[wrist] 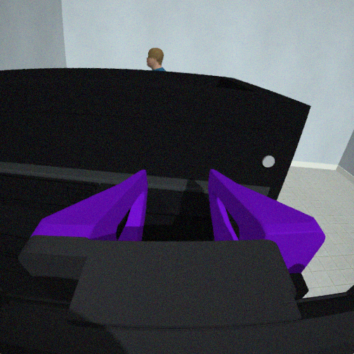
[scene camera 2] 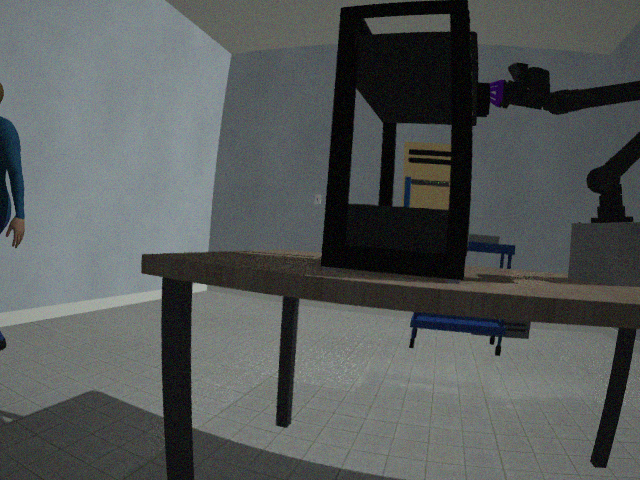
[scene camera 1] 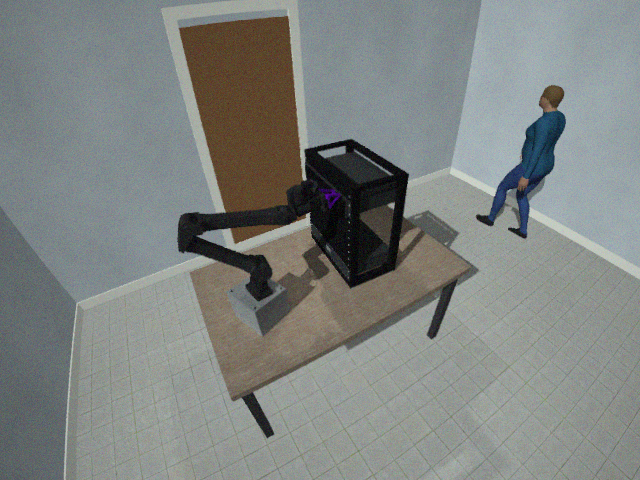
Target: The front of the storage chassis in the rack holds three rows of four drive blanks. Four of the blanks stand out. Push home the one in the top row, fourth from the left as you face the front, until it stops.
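Pixels of known places: gripper, fingertip midpoint: (scene camera 1: pixel 337 193); arm's base, origin of the base link: (scene camera 2: pixel 611 222) (scene camera 1: pixel 259 290).
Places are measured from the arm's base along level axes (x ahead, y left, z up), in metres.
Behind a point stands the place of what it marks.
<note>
The black rack (scene camera 1: pixel 400 222) @[x 0.705, y -0.234, z 0.164 m] (scene camera 2: pixel 461 165) @[x 0.574, y 0.320, z 0.048 m] stands on the table. The black storage chassis (scene camera 1: pixel 359 166) @[x 0.709, y 0.063, z 0.362 m] (scene camera 2: pixel 413 77) @[x 0.663, y 0.201, z 0.274 m] sits in its upper part. My gripper (scene camera 1: pixel 333 196) @[x 0.430, y -0.077, z 0.376 m] (scene camera 2: pixel 491 94) (wrist: pixel 177 177) has purple fingers. They stand partly open with a gap between them, and no held thing shows. They point at the upper part of the chassis front. In the second scene view a dark block (scene camera 2: pixel 482 99) @[x 0.464, y 0.087, z 0.282 m] stands out from the front, right at the fingertips. In the wrist view the front is very dark below a grey strip (wrist: pixel 100 173). Single blanks, their rows and the fourth top blank cannot be told apart.
The rack stands on the wooden table (scene camera 1: pixel 330 335) @[x 0.164, y -0.311, z -0.180 m] (scene camera 2: pixel 248 266) @[x 0.971, y 0.328, z -0.180 m]. The arm's grey base (scene camera 1: pixel 261 310) @[x -0.051, y -0.100, z -0.010 m] (scene camera 2: pixel 604 253) @[x 0.075, y 0.083, z -0.096 m] is on the same table. A white round spot (wrist: pixel 268 161) shows on the dark surface at the right. A person (scene camera 1: pixel 542 136) (wrist: pixel 155 57) is beyond the rack.
</note>
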